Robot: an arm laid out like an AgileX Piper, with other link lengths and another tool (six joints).
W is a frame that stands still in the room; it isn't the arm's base.
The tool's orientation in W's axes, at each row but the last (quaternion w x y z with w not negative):
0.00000 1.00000 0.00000 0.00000
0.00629 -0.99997 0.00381 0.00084
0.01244 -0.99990 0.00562 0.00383
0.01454 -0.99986 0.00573 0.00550
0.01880 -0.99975 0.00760 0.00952
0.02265 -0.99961 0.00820 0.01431
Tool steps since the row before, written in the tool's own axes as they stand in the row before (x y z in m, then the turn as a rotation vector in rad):
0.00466 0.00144 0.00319 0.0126 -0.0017 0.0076
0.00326 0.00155 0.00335 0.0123 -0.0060 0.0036
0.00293 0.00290 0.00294 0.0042 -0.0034 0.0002
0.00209 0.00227 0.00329 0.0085 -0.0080 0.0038
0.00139 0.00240 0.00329 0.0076 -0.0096 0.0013
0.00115 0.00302 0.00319 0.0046 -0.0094 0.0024
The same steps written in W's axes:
0.00466 -0.00144 -0.00319 0.0126 0.0017 -0.0076
0.00324 -0.00153 -0.00337 0.0123 0.0060 -0.0035
0.00287 -0.00286 -0.00303 0.0042 0.0034 -0.0001
0.00203 -0.00220 -0.00338 0.0086 0.0080 -0.0037
0.00129 -0.00229 -0.00340 0.0077 0.0095 -0.0011
0.00101 -0.00289 -0.00335 0.0047 0.0094 -0.0021

